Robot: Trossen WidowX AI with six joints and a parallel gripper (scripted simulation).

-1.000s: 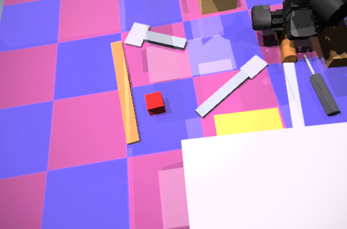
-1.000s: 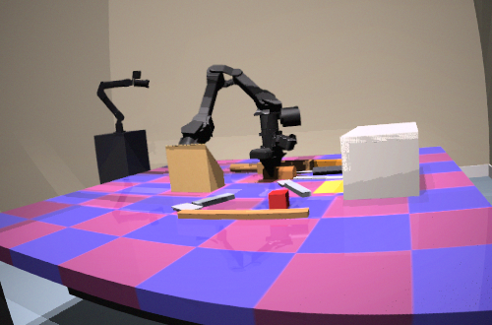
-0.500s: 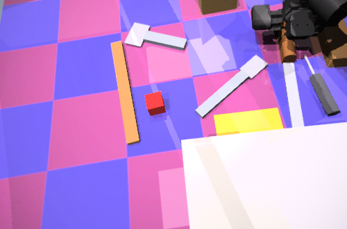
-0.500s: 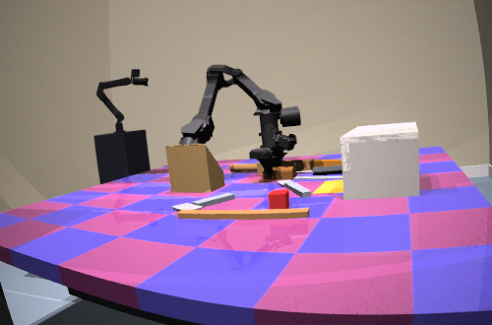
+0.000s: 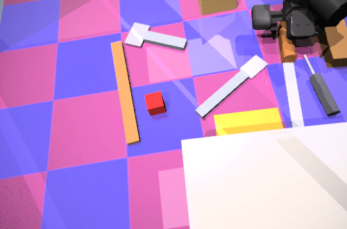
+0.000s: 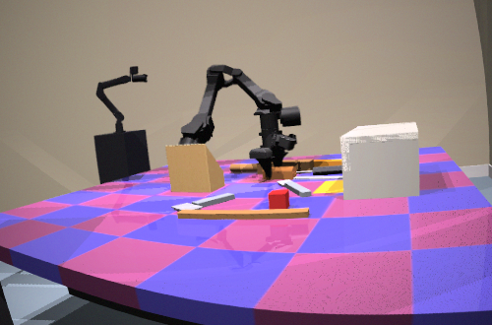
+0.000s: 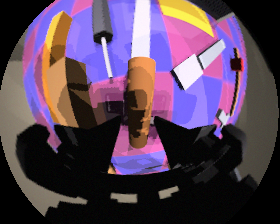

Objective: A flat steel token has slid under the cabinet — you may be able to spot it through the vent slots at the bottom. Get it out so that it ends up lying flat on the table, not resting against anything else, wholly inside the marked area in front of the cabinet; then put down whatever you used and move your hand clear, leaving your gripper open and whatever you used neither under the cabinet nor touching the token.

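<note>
My gripper tip is now 14 cm short of the black screwdriver and 2 cm to the right of it. Round my gripper tip: grey t-shaped tool: 11 cm behind, 34 cm to the right; wooden block: 6 cm behind, 12 cm to the left, 1 cm above; grey paddle-ended bar: 9 cm ahead, 15 cm to the right.
</note>
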